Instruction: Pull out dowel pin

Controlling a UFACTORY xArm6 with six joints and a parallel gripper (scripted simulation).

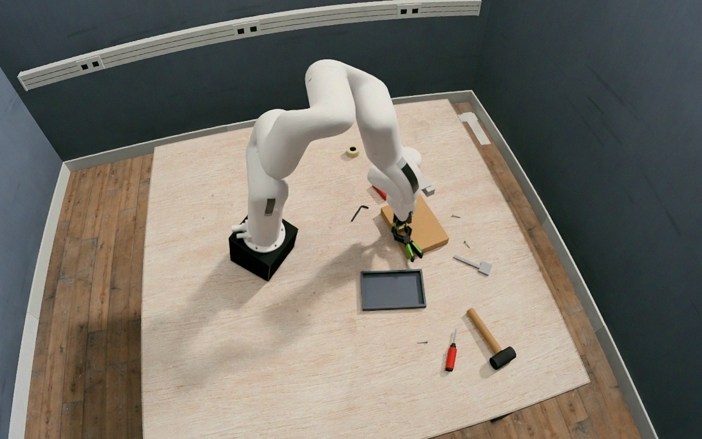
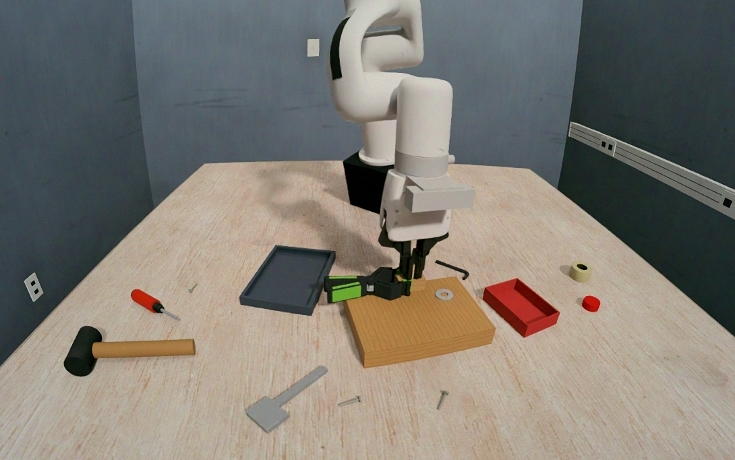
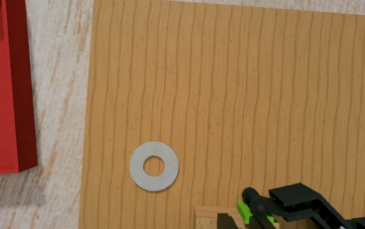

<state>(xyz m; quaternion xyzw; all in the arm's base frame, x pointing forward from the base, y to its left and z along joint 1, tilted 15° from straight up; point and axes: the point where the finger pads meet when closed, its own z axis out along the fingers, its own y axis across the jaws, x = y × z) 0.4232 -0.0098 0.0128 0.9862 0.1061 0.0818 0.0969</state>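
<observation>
The dowel pin lies 20 mm below my hand. Also, from my hand: small wooden block 40 mm below; then hex key 90 mm behind, 120 mm to the left, 80 mm below; then washer 20 mm ahead, 50 mm to the left, 50 mm below.
</observation>
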